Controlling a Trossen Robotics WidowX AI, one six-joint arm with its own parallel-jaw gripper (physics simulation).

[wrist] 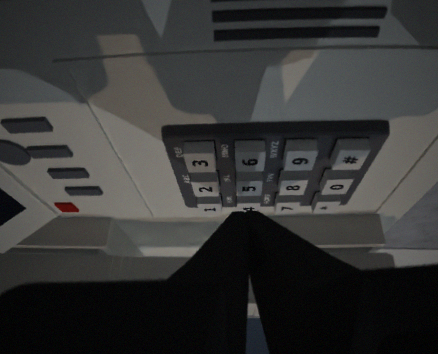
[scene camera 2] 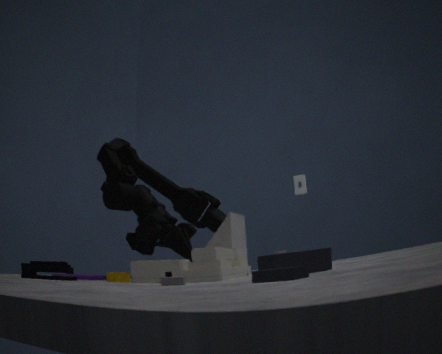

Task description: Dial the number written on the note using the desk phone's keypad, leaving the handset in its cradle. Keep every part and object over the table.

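The cream desk phone stands on the table in the scene view. In the wrist view its keypad lies sideways, with rows 3-6-9-#, 2-5-8-0 and, lowest, 1-4-7-*. My gripper is shut and empty. In the wrist view its fingertips overlap the lower edge of the 4 key; whether they touch it cannot be told. In the scene view the tips are low at the phone's stepped body. The handset cannot be made out clearly. The note does not show in either view.
Dark blocks lie right of the phone. A small grey block lies in front. A yellow block, a purple strip and a black object lie left. The table's front edge curves across below.
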